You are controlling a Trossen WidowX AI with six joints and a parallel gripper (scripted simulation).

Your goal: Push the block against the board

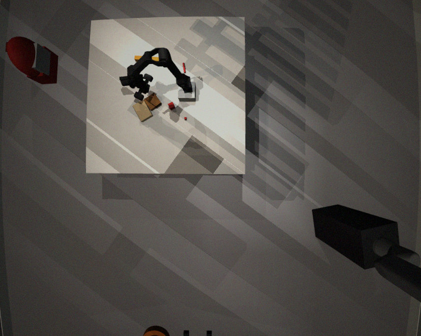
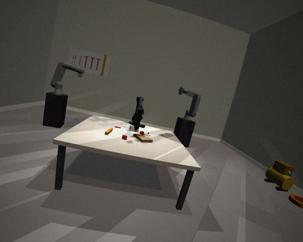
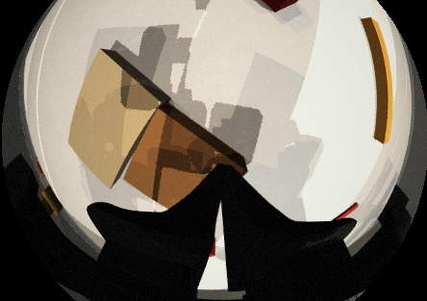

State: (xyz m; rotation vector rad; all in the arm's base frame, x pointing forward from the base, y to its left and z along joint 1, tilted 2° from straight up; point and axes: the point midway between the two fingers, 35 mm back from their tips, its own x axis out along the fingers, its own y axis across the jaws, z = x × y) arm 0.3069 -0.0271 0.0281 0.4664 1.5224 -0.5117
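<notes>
Right now the orange square block is 10 mm behind my gripper tip, 60 mm to the left of it and 50 mm below it. Also, from my gripper tip: tiny red piece (250 mm behind, 230 mm to the left, 60 mm below); then tan board (80 mm ahead, 110 mm to the left, 50 mm below); then orange bar (30 mm behind, 300 mm to the right, 50 mm below).
</notes>
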